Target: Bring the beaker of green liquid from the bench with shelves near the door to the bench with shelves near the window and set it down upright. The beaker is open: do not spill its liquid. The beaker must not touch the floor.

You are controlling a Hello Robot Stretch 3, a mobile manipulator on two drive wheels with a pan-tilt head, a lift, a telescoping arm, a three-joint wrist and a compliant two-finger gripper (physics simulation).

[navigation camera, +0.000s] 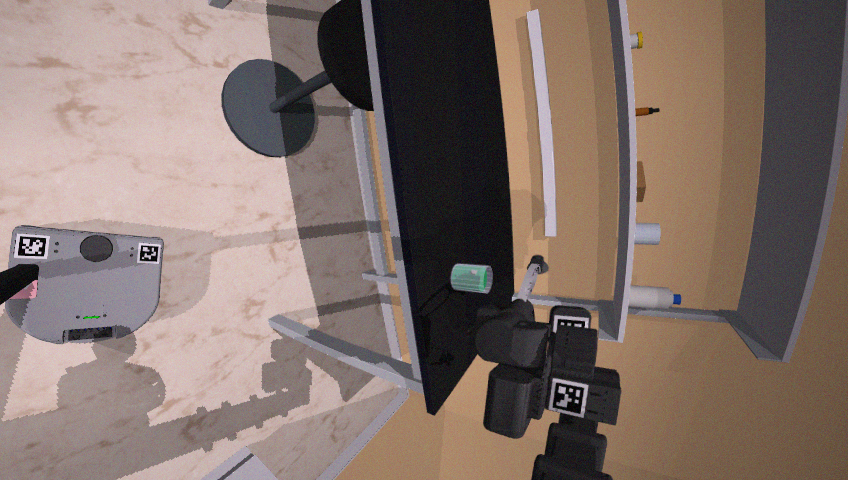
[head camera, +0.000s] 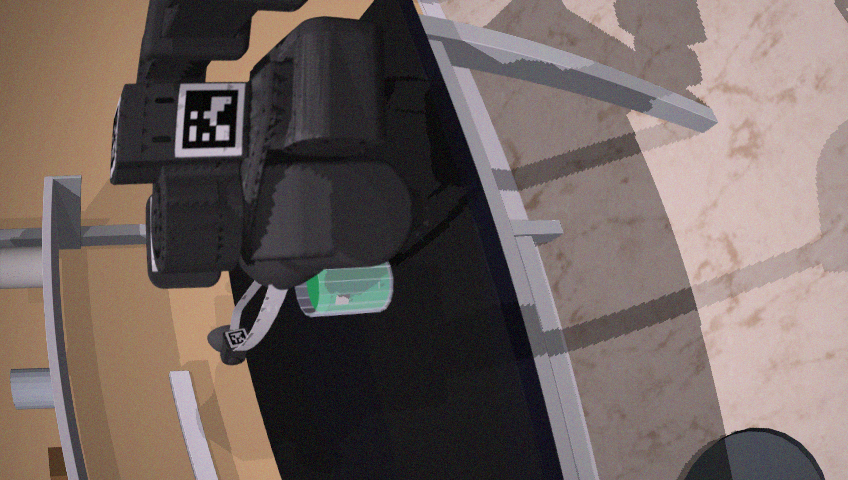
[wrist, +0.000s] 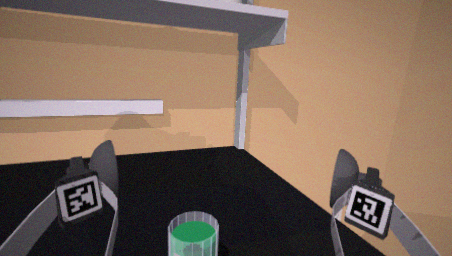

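Observation:
The beaker of green liquid (head camera: 351,290) (navigation camera: 470,278) (wrist: 193,242) stands upright on the black bench top (head camera: 416,404) (navigation camera: 449,148) (wrist: 200,175). In the wrist view its rim and upper part show at the bottom edge, left of the midline between the fingers; its lower part is cut off. My gripper (wrist: 225,164) is open, with both fingertips wide apart and nothing between them. The fingertips are above the level of the beaker's rim and farther toward the wall. In the head view the wrist hides one finger and sits close beside the beaker's image. The bench near the window cannot be made out.
A shelf (head camera: 52,309) (navigation camera: 623,148) (wrist: 200,20) with a white bottle (navigation camera: 651,297) and other items runs above the bench. A white strip (head camera: 191,416) (navigation camera: 542,118) (wrist: 75,108) is on the wall. A stool (navigation camera: 252,107) stands at the bench's front; my base (navigation camera: 89,285) is on the floor.

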